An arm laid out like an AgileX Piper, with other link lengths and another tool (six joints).
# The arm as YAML. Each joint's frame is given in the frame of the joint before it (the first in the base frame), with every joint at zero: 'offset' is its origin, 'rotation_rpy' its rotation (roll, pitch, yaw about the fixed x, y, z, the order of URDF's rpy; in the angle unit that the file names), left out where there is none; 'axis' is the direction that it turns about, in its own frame. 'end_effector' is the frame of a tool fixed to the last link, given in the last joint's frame.
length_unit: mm
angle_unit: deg
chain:
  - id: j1
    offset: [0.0, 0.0, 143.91]
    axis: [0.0, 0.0, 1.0]
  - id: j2
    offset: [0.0, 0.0, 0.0]
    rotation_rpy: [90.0, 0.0, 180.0]
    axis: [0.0, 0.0, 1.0]
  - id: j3
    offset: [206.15, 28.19, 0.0]
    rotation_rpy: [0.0, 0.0, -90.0]
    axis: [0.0, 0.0, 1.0]
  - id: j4
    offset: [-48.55, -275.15, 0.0]
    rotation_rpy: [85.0, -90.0, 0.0]
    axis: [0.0, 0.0, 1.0]
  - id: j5
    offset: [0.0, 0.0, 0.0]
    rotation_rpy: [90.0, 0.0, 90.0]
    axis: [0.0, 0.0, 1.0]
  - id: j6
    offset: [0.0, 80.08, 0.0]
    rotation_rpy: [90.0, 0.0, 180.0]
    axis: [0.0, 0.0, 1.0]
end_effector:
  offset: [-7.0, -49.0, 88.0]
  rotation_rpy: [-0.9, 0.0, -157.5]
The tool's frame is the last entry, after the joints.
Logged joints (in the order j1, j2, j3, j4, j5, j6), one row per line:
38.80 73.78 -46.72 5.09 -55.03 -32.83
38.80 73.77 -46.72 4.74 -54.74 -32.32
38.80 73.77 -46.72 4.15 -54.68 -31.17
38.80 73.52 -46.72 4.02 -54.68 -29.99
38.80 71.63 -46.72 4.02 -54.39 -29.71
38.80 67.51 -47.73 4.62 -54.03 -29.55
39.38 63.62 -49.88 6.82 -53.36 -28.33
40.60 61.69 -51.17 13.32 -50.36 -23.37
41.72 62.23 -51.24 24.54 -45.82 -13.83
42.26 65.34 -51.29 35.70 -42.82 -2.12
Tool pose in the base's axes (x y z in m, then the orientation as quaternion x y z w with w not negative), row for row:
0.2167 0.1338 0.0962 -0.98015 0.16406 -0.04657 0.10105
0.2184 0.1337 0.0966 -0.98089 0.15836 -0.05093 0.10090
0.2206 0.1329 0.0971 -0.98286 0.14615 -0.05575 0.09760
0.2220 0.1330 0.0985 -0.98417 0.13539 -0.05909 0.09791
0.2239 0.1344 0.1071 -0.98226 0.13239 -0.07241 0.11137
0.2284 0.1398 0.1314 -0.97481 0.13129 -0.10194 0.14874
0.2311 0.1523 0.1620 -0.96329 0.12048 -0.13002 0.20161
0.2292 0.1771 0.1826 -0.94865 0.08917 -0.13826 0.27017
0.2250 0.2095 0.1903 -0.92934 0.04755 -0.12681 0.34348
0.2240 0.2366 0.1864 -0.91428 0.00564 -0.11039 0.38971
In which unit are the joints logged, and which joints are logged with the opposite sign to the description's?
The joints are logged in degrees. Opposite sign: j5, j6.
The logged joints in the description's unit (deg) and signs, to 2 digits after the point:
38.80 73.78 -46.72 5.09 55.03 32.83
38.80 73.77 -46.72 4.74 54.74 32.32
38.80 73.77 -46.72 4.15 54.68 31.17
38.80 73.52 -46.72 4.02 54.68 29.99
38.80 71.63 -46.72 4.02 54.39 29.71
38.80 67.51 -47.73 4.62 54.03 29.55
39.38 63.62 -49.88 6.82 53.36 28.33
40.60 61.69 -51.17 13.32 50.36 23.37
41.72 62.23 -51.24 24.54 45.82 13.83
42.26 65.34 -51.29 35.70 42.82 2.12

